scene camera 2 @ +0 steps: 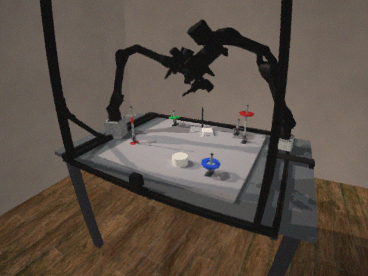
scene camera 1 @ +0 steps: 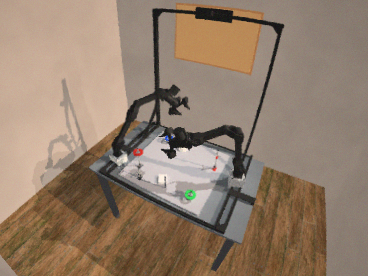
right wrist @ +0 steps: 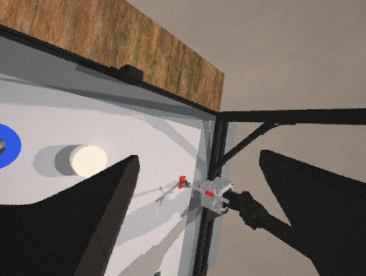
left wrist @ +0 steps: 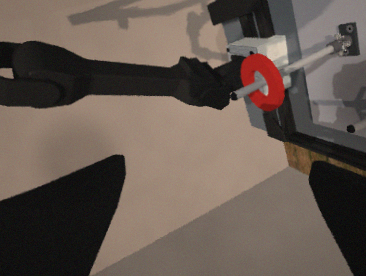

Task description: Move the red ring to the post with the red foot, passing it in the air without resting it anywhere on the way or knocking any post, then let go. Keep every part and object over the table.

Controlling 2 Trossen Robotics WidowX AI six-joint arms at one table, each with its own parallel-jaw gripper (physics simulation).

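Where they show: left gripper, fingertip midpoint: (scene camera 2: 212, 82) (scene camera 1: 159, 142) (left wrist: 217, 167); right gripper, fingertip midpoint: (scene camera 2: 173, 87) (scene camera 1: 186, 112) (right wrist: 198, 158); left arm's base at its link origin: (scene camera 2: 114, 119) (scene camera 1: 237, 174) (right wrist: 227, 197); right arm's base at its link origin: (scene camera 2: 283, 136) (scene camera 1: 117, 154).
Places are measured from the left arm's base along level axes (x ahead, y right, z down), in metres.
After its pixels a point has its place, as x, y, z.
Observation:
The red ring (scene camera 1: 135, 152) @[0.734, 0.030, -0.071] (scene camera 2: 242, 114) @[0.694, 0.065, -0.069] (left wrist: 276, 85) @[0.687, 0.029, -0.070] sits high on a tall grey post, near its top, beside a shorter post. The post with the red foot (scene camera 1: 214, 169) @[0.155, 0.101, 0.080] (scene camera 2: 132, 120) @[0.160, 0.117, -0.038] (right wrist: 182, 182) @[0.162, 0.118, 0.074] stands upright near the left arm's base, has a red band partway up and bears no ring. My left gripper (scene camera 1: 164, 143) @[0.546, 0.006, -0.209] (left wrist: 217, 167) @[0.546, 0.006, -0.209] is open and empty above the table; its wrist view shows the red ring beyond the fingers. My right gripper (scene camera 1: 181, 108) @[0.419, 0.353, -0.241] (right wrist: 198, 158) @[0.419, 0.353, -0.241] is open and empty, higher up; its wrist view shows the red foot far below.
A blue ring (scene camera 2: 204, 165) @[0.531, 0.385, 0.034] (right wrist: 12, 145) @[0.527, 0.355, 0.033] and a green ring (scene camera 1: 186, 194) @[0.338, -0.190, 0.033] (scene camera 2: 174, 118) @[0.320, -0.150, 0.034] sit on short posts. A white cylinder (scene camera 2: 180, 160) @[0.432, 0.323, 0.054] (right wrist: 89, 161) @[0.427, 0.292, 0.050] stands near the blue ring. A white block (scene camera 1: 162, 179) @[0.522, -0.068, 0.065] (scene camera 2: 206, 132) @[0.519, -0.024, 0.067] lies by a dark upright rod (scene camera 2: 202, 118) @[0.490, -0.118, 0.018]. Black frame posts rise at the table's edge.

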